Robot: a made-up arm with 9 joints. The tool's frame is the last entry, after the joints.
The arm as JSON. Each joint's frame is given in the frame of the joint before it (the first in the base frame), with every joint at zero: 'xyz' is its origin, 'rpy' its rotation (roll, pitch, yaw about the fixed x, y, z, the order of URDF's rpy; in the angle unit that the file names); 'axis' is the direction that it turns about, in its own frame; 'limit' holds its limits. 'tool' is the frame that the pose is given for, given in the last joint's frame.
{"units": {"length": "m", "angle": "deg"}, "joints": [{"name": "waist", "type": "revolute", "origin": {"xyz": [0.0, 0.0, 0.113], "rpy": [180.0, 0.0, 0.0]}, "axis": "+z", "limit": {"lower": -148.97, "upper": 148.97}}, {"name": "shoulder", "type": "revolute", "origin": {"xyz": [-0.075, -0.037, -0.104], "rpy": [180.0, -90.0, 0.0]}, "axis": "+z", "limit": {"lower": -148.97, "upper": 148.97}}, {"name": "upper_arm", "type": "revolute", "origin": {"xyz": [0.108, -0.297, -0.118], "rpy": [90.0, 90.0, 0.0]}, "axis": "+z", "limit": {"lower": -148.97, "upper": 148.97}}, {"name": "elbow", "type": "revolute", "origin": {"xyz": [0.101, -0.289, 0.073], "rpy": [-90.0, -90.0, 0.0]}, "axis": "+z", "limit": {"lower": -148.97, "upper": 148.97}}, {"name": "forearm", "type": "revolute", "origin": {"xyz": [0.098, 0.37, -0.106], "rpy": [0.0, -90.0, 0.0]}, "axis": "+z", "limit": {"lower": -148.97, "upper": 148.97}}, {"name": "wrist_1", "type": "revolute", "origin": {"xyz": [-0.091, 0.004, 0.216], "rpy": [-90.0, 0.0, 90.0]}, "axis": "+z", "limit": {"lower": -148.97, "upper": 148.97}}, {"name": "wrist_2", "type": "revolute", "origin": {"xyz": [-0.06, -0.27, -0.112], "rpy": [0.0, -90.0, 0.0]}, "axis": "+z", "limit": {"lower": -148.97, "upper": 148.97}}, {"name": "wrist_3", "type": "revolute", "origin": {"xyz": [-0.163, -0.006, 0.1], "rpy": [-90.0, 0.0, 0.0]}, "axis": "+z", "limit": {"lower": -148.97, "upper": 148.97}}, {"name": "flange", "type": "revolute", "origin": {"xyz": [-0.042, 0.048, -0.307], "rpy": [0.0, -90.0, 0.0]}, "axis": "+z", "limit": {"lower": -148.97, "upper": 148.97}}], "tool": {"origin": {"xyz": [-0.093, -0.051, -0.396], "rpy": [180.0, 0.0, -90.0]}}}
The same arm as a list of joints. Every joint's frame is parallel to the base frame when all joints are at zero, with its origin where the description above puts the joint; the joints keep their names.
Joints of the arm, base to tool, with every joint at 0 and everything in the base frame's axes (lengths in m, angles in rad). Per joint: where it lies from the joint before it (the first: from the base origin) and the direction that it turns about. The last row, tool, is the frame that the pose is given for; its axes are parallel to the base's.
waist: xyz 0 0 0.113 axis 0 0 -1
shoulder: xyz -0.075 0.037 0.104 axis 1 0 0
upper_arm: xyz -0.118 -0.297 -0.108 axis 0 -1 0
elbow: xyz -0.101 -0.073 0.289 axis 0 0 -1
forearm: xyz -0.37 -0.098 0.106 axis 0 1 0
wrist_1: xyz -0.004 0.216 0.091 axis 0 0 1
wrist_2: xyz 0.06 0.27 -0.112 axis 1 0 0
wrist_3: xyz 0.1 0.006 -0.163 axis 0 -1 0
flange: xyz -0.048 0.307 -0.042 axis 0 0 -1
tool: xyz 0.051 0.093 0.396
Joint limits (rad, base to tool): -2.6..2.6 -2.6..2.6 -2.6..2.6 -2.6..2.6 -2.6..2.6 -2.6..2.6 -2.6..2.6 -2.6..2.6 -2.6..2.6

